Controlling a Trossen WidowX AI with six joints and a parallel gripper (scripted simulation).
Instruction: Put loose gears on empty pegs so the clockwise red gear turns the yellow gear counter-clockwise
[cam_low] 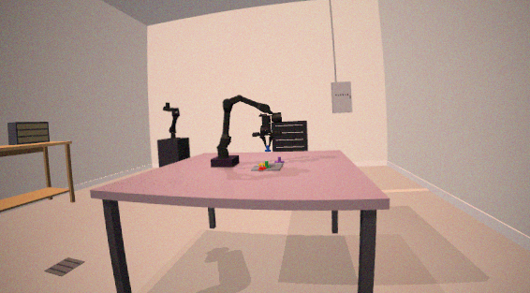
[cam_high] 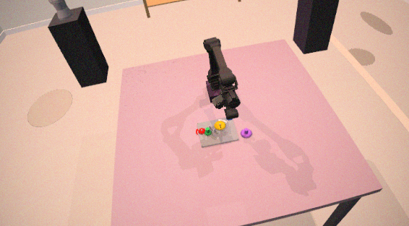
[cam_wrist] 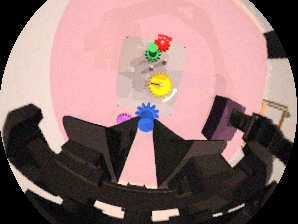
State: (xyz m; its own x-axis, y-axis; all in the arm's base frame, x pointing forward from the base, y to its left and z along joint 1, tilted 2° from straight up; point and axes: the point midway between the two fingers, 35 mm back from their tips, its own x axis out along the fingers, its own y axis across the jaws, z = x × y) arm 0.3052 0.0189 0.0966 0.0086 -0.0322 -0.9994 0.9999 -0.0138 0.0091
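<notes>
The green gear is 1 cm ahead of my gripper tip, 13 cm to the right of it and 9 cm below it. Round my gripper tip: yellow gear 2 cm behind, 5 cm to the right, 10 cm below; then purple gear 6 cm ahead, 8 cm to the left, 10 cm below; then blue gear 1 cm below.
</notes>
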